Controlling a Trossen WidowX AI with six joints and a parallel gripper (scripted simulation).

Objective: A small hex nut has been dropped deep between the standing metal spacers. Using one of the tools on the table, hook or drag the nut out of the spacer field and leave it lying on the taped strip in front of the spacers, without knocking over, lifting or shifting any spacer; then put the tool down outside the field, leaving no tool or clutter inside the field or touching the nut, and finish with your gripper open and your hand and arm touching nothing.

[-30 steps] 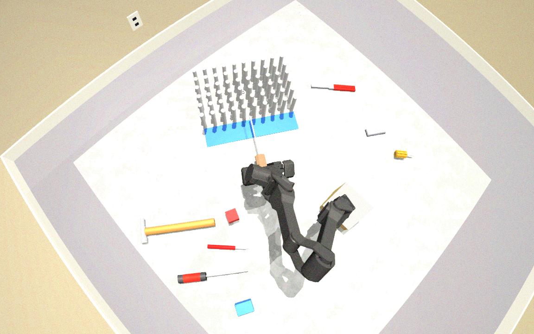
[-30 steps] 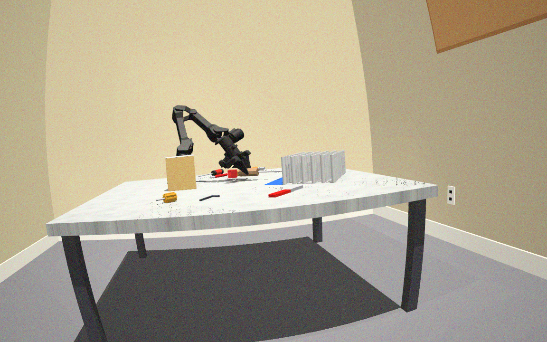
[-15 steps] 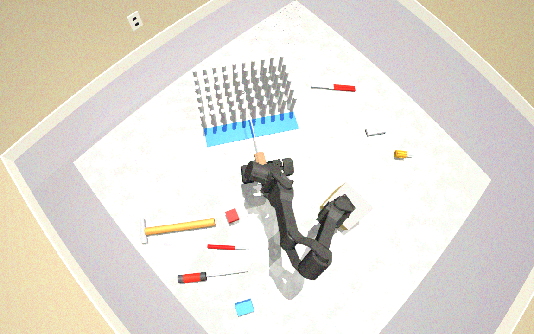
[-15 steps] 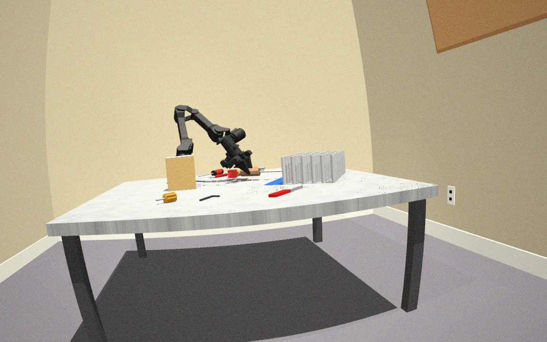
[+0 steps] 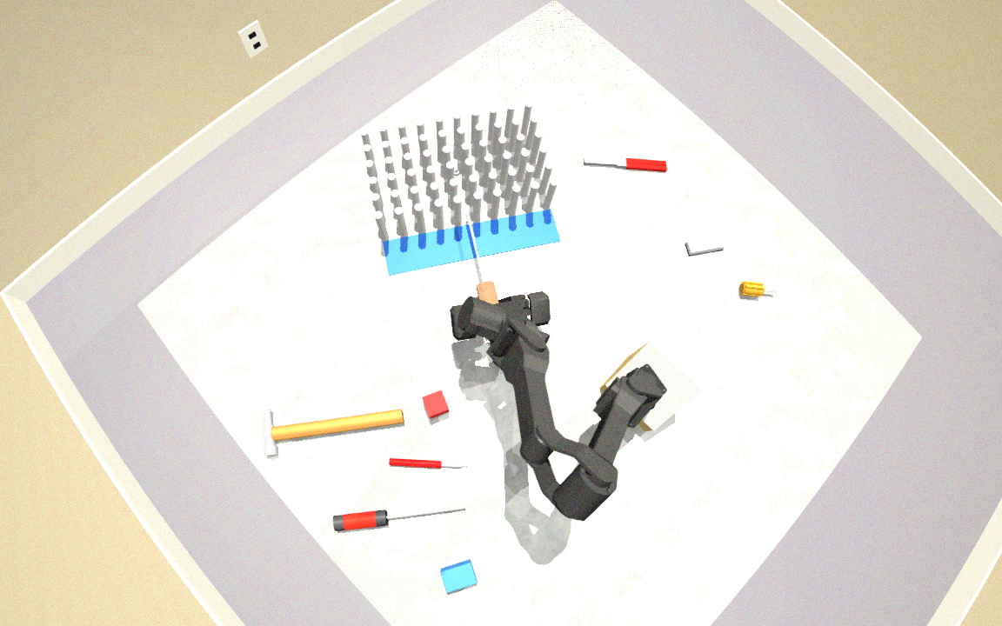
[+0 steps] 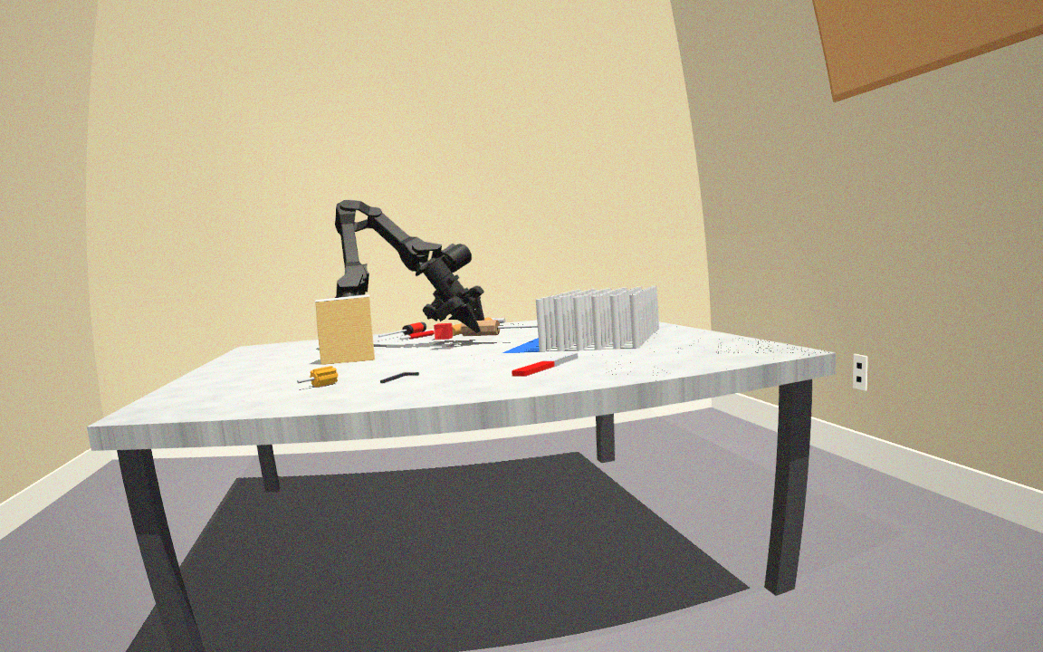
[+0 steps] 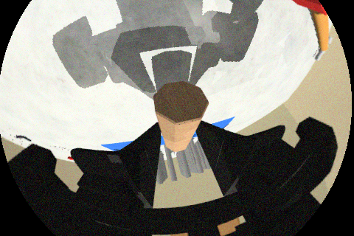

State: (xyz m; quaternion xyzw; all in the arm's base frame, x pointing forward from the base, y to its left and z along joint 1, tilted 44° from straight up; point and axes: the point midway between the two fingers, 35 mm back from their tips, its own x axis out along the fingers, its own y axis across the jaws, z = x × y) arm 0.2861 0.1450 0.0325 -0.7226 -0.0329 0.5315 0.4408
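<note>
The blue taped strip is 140 mm ahead of my gripper tip, 60 mm to the right of it and 30 mm below it. Also, from my gripper tip: red block: 200 mm to the left, 100 mm behind, 10 mm below; hook tool: 90 mm ahead, 40 mm to the right; red-handled tool: 470 mm to the right, 90 mm ahead, 30 mm below.
</note>
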